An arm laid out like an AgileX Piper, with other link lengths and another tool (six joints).
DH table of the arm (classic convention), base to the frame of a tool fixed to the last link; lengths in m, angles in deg. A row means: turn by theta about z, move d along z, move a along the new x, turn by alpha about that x. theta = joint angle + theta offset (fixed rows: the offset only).
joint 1: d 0.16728; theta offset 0; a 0; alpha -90
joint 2: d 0; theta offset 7.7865; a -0.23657; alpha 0
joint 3: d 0; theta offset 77.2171; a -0.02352; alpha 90
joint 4: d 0.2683; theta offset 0; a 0; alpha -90
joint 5: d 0; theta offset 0; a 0; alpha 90
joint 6: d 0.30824; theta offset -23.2; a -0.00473; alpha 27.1
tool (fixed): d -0.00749; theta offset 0; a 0; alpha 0
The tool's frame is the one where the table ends.
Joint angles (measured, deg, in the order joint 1, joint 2, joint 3, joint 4, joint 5, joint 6), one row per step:
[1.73, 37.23, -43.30, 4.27, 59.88, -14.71]
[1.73, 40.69, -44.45, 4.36, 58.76, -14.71]
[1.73, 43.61, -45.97, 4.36, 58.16, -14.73]
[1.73, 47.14, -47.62, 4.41, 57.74, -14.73]
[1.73, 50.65, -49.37, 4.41, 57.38, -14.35]
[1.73, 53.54, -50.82, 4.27, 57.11, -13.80]
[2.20, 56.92, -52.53, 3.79, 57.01, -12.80]
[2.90, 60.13, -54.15, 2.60, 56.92, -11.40]
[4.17, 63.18, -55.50, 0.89, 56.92, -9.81]
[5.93, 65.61, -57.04, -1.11, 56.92, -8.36]
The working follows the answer.
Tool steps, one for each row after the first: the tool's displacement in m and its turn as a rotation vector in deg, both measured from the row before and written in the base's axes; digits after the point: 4 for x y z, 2 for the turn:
[0.0085, 0.0004, -0.0048, 0.07, 1.20, -0.07]
[0.0075, 0.0001, -0.0014, -0.03, 0.80, -0.03]
[0.0075, 0.0004, -0.0047, 0.01, 1.46, -0.03]
[0.0077, 0.0001, -0.0046, 0.19, 1.43, -0.33]
[0.0064, -0.0005, -0.0044, 0.15, 1.21, -0.47]
[0.0064, 0.0008, -0.0063, 0.03, 1.63, -0.37]
[0.0061, -0.0009, -0.0068, -0.50, 1.54, -0.48]
[0.0044, 0.0003, -0.0086, -0.99, 1.68, -0.03]
[0.0054, 0.0024, -0.0036, -1.35, 0.77, 0.61]

Tool pose at each row, in the base's axes (x y z in m, rotation vector in deg; rounded; the steps above come from the unrounded poses):
[0.2903, 0.0337, 0.1844, -32.01, 121.28, -40.25]
[0.2988, 0.0342, 0.1797, -32.46, 122.43, -40.04]
[0.3063, 0.0343, 0.1783, -32.81, 123.18, -39.97]
[0.3137, 0.0346, 0.1736, -33.45, 124.54, -39.76]
[0.3214, 0.0348, 0.1689, -33.67, 126.05, -39.50]
[0.3278, 0.0343, 0.1646, -33.66, 127.41, -39.39]
[0.3342, 0.0350, 0.1583, -34.00, 129.09, -39.29]
[0.3403, 0.0342, 0.1515, -34.45, 130.61, -39.88]
[0.3448, 0.0345, 0.1429, -35.68, 131.96, -40.80]
[0.3502, 0.0369, 0.1393, -37.36, 132.07, -42.00]

